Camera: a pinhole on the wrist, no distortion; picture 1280 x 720 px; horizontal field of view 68.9 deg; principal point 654.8 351.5 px. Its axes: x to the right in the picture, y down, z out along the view. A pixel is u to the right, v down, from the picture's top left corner.
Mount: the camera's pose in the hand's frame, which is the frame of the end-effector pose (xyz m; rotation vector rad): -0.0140 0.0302 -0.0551 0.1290 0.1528 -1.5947
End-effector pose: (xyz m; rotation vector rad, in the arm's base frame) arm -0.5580 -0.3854 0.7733 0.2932 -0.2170 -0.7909
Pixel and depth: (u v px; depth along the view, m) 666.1 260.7 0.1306
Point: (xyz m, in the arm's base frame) -0.5933 -0.3764 0.8420
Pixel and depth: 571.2 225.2 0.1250
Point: -0.5860 -0.3639 0.8433
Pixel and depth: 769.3 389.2 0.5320
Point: -0.7723 -0.5611 1.1585
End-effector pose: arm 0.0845 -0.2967 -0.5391 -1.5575 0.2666 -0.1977
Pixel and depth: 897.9 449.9 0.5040
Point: 0.2538 0.0884 -0.3534
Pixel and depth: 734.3 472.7 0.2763
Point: 0.1717 -0.1014 -0.4984
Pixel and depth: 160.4 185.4 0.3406
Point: 0.1072 0.0228 -0.6868
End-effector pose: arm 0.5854 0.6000 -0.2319 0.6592 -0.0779 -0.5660
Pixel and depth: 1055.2 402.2 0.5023
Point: 0.3705 0.1940 -0.0787
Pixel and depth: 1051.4 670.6 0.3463
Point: 0.5263 0.2861 -0.1464
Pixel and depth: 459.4 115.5 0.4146
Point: 0.4224 0.4802 0.1003
